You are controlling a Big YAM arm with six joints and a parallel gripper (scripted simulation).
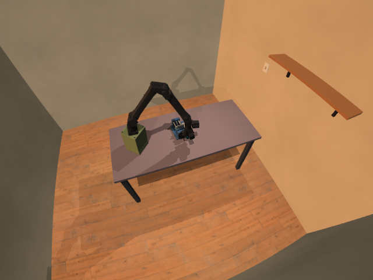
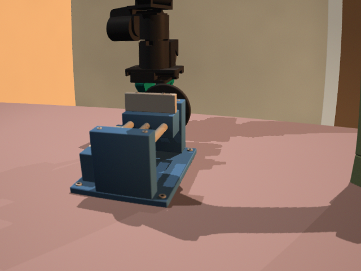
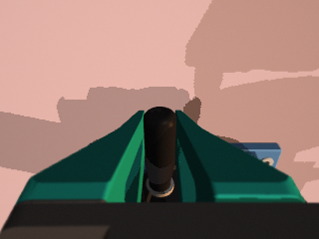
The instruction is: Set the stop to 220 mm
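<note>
Right now the grey stop plate is 30 mm behind my hand, 120 mm to the left of it and 30 mm above it. Round my hand: black crank handle (10 mm to the left).
</note>
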